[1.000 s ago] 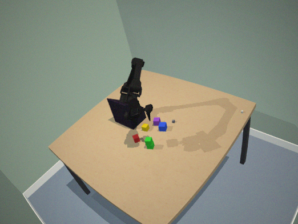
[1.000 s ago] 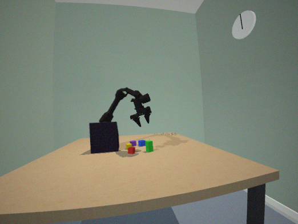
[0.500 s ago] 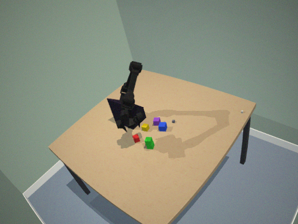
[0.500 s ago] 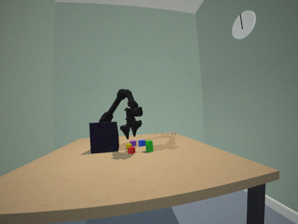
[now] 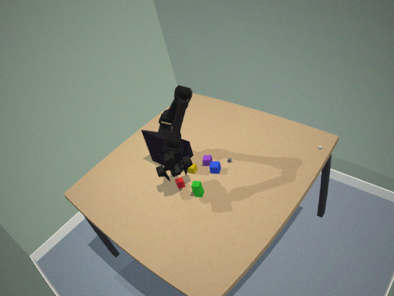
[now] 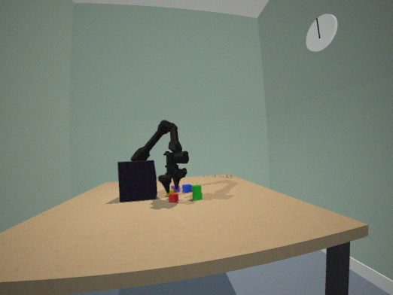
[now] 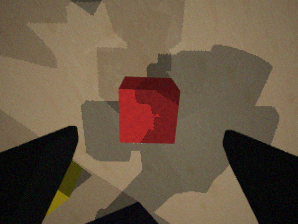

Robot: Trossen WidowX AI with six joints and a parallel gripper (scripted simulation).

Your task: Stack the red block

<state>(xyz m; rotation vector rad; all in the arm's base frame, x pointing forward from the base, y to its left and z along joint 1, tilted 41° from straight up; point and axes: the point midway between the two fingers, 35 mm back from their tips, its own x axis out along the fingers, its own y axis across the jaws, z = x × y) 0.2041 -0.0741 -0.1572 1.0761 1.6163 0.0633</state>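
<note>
The red block is 4 cm below my gripper tip. The rest, counted from my gripper tip: purple block (4 cm ahead, 21 cm to the left, 4 cm below); blue block (12 cm ahead, 17 cm to the left, 3 cm below); yellow block (12 cm to the left, 4 cm below).
</note>
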